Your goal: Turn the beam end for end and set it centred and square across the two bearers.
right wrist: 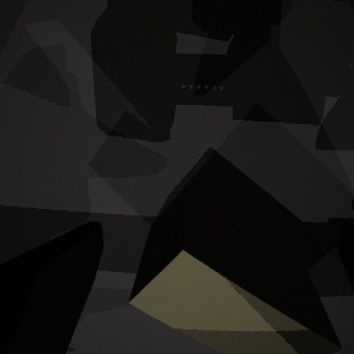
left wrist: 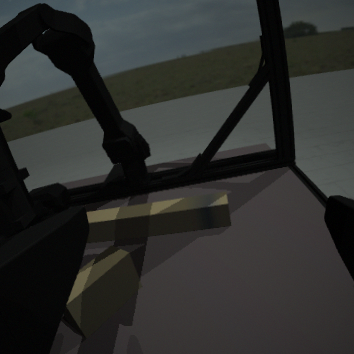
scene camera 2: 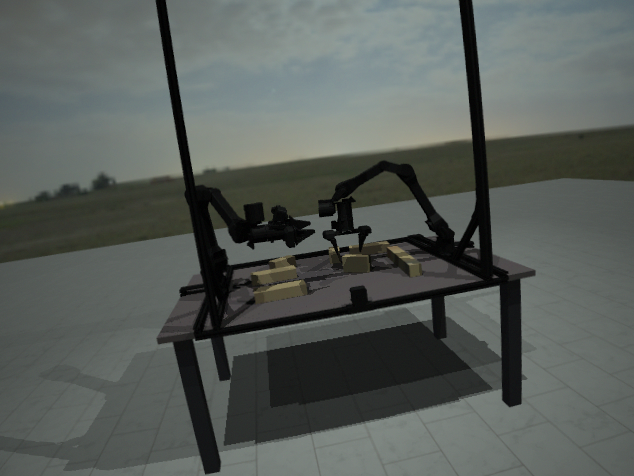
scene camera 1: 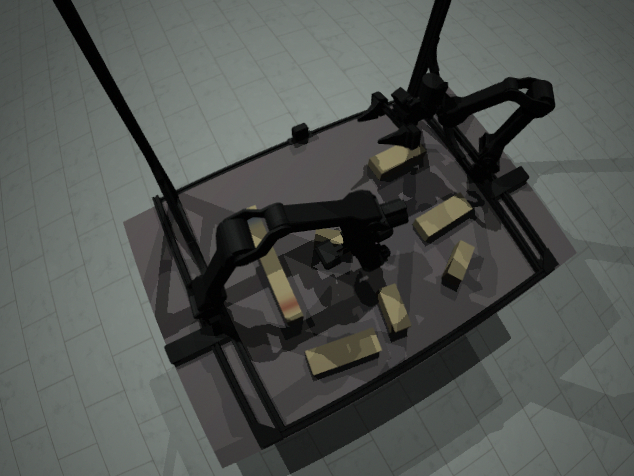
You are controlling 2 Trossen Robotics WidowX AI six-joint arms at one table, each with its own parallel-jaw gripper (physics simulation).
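Seen in the pictures: left gripper, fingertip midpoint: (left wrist: 208, 213) (scene camera 2: 312, 226) (scene camera 1: 367, 130); right gripper, fingertip midpoint: (right wrist: 224, 237) (scene camera 2: 348, 253) (scene camera 1: 350, 251); left arm's base at its link origin: (scene camera 1: 481, 171); right arm's base at its link origin: (left wrist: 137, 180) (scene camera 2: 446, 250) (scene camera 1: 208, 305).
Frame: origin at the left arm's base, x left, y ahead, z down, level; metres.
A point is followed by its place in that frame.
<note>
The long pale beam (scene camera 1: 276, 276) @(x 0.016, y 0.722, z -0.025 m) (scene camera 2: 404, 260) @(x -0.122, y 0.694, z -0.025 m) (left wrist: 160, 217) @(x -0.078, y 0.693, z -0.016 m) lies on the table at the left in scene camera 1, partly behind the right arm. Its red band is at the lower end there, its blue band at the upper end. Similar plain blocks lie about; I cannot tell which two are the bearers. My right gripper (scene camera 1: 348, 271) (scene camera 2: 350, 256) @(x 0.049, y 0.526, z -0.044 m) (right wrist: 224, 237) @(x 0.049, y 0.526, z -0.044 m) points down, open, low over a pale block (scene camera 2: 356, 262) @(x -0.023, y 0.537, z -0.021 m) (left wrist: 110, 290) @(x -0.023, y 0.535, z -0.015 m) (right wrist: 215, 300) @(x 0.017, y 0.525, z -0.044 m). My left gripper (scene camera 1: 369, 130) @(x -0.164, y 0.372, z -0.205 m) (scene camera 2: 311, 227) @(x -0.164, y 0.372, z -0.205 m) (left wrist: 208, 213) @(x -0.164, y 0.372, z -0.205 m) is open and empty, raised above the table near the far right block (scene camera 1: 391, 161) @(x -0.147, y 0.266, z -0.019 m).
Other pale blocks lie at the right (scene camera 1: 442, 217) @(x 0.077, y 0.233, z -0.019 m) (scene camera 1: 459, 263) @(x 0.216, y 0.275, z -0.030 m), lower middle (scene camera 1: 394, 307) @(x 0.228, y 0.499, z -0.031 m) and bottom (scene camera 1: 343, 353) @(x 0.266, y 0.666, z -0.019 m) of scene camera 1. A small black box (scene camera 1: 300, 133) @(x -0.358, y 0.463, z -0.022 m) (scene camera 2: 358, 295) @(x -0.383, y 0.455, z -0.015 m) sits on the table's edge rail. Black frame posts (scene camera 1: 110, 97) @(x -0.340, y 0.895, z -0.442 m) (scene camera 2: 176, 112) @(x -0.375, y 0.026, z -0.601 m) rise at the corners.
</note>
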